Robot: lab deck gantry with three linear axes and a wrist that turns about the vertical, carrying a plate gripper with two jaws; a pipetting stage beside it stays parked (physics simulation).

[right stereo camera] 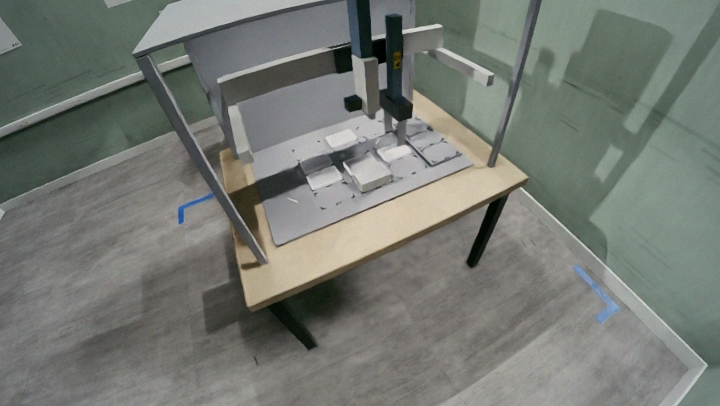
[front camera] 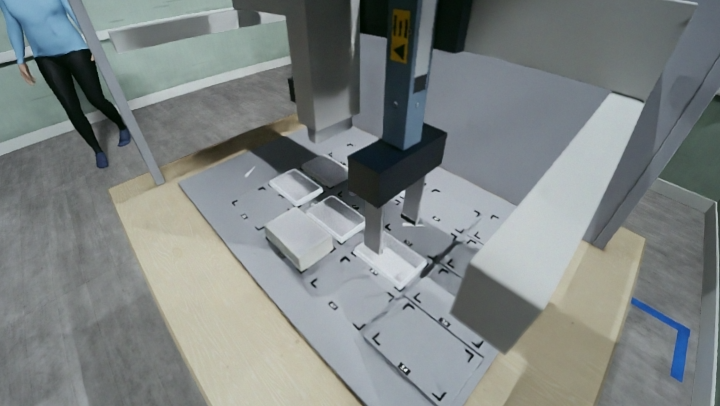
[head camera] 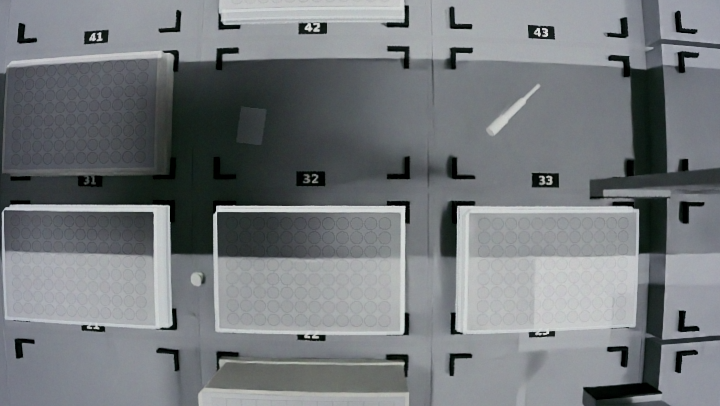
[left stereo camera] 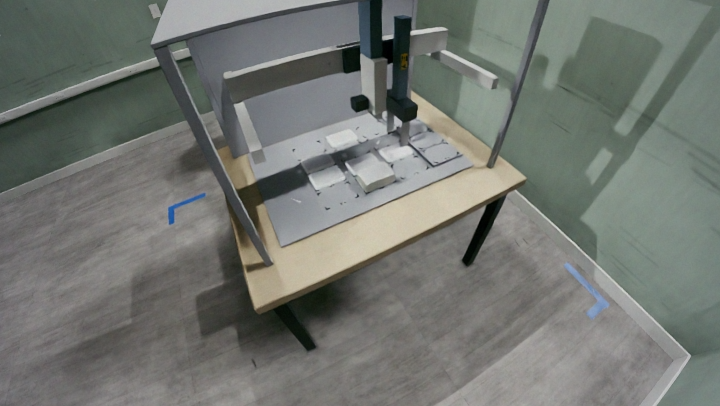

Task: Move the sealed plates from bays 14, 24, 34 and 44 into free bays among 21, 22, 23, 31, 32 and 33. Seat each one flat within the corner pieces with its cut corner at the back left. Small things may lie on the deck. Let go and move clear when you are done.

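Places are measured from the robot's base along level axes (x left, y down, z back), in centimetres.
Where they show: gripper, fingertip midpoint: [right stereo camera: 394, 138] [front camera: 391, 234] [head camera: 620, 293] [left stereo camera: 396, 139]; robot's base, link origin: [right stereo camera: 322, 209] [front camera: 233, 203] [left stereo camera: 327, 209].
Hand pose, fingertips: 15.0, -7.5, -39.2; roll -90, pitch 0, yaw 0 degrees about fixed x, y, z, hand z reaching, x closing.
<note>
Things, the pixels of their top centre, and the offset from my fingertips, as dx, dy, dz. "spot": a spot on its surface instead.
- bay 23, surface spot: [head camera: 549, 272] [right stereo camera: 393, 150] [left stereo camera: 395, 150] spot: -0.1, +6.1, +0.4
- bay 22, surface spot: [head camera: 310, 272] [front camera: 336, 215] spot: +0.0, +6.1, +16.2
- bay 21, surface spot: [head camera: 80, 267] [front camera: 295, 185] spot: +0.0, +6.1, +32.4
- bay 31, surface spot: [head camera: 80, 116] [front camera: 326, 168] spot: +10.4, +6.1, +32.5
- small flat card, top centre: [head camera: 251, 125] +9.8, +7.4, +20.6
- slim white tip, surface spot: [head camera: 512, 110] spot: +10.9, +6.9, +2.6
- tall pale box, top centre: [front camera: 297, 230] [right stereo camera: 371, 172] [left stereo camera: 375, 172] -10.7, +3.3, +16.4
- plate, top centre: [left stereo camera: 341, 136] [right stereo camera: 341, 137] +21.4, +6.1, +16.4
- small round cap, top centre: [head camera: 195, 279] -0.8, +7.1, +24.4
My gripper [front camera: 392, 237] [head camera: 627, 290] [left stereo camera: 397, 137] [right stereo camera: 394, 136] is open and empty, its jaws above and astride the sealed plate in bay 23 [front camera: 398, 267] [head camera: 549, 272] [left stereo camera: 395, 152] [right stereo camera: 394, 152]. That plate looks flat within the corner pieces; its cut corner is too small to judge. Further sealed plates lie in bay 22 [front camera: 335, 219] [head camera: 310, 272], bay 21 [front camera: 295, 187] [head camera: 80, 267] and bay 31 [front camera: 325, 170] [head camera: 80, 116]. In the head view, bay 32 holds a small flat card [head camera: 251, 125] and bay 33 a slim white tip [head camera: 512, 110]. Bay 44 is hidden in the front view.
A tall pale box [front camera: 298, 238] [head camera: 307, 378] [left stereo camera: 374, 174] stands in front of bay 22. Another plate [head camera: 312, 10] [left stereo camera: 341, 138] [right stereo camera: 341, 138] lies in bay 42. A small round cap [head camera: 197, 278] lies between bays 21 and 22. The pipetting stage [front camera: 327, 75] [left stereo camera: 373, 85] hangs beside my gripper.
</note>
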